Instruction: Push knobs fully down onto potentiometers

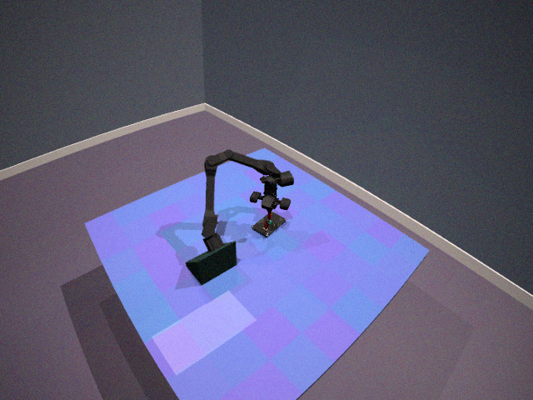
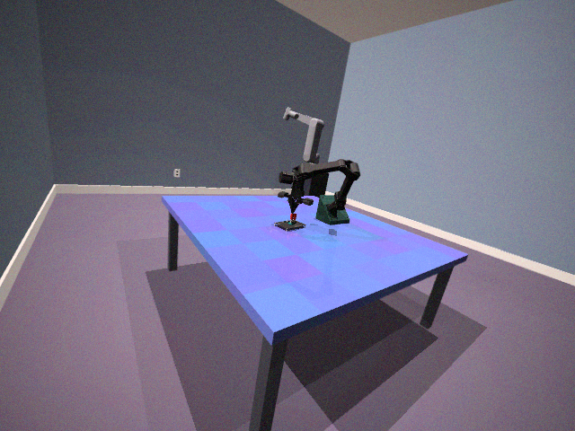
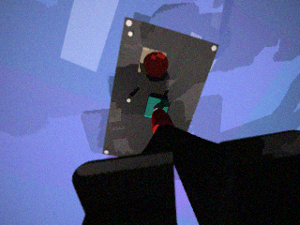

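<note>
Right now the red knob is 2 cm below my gripper tip.
</note>
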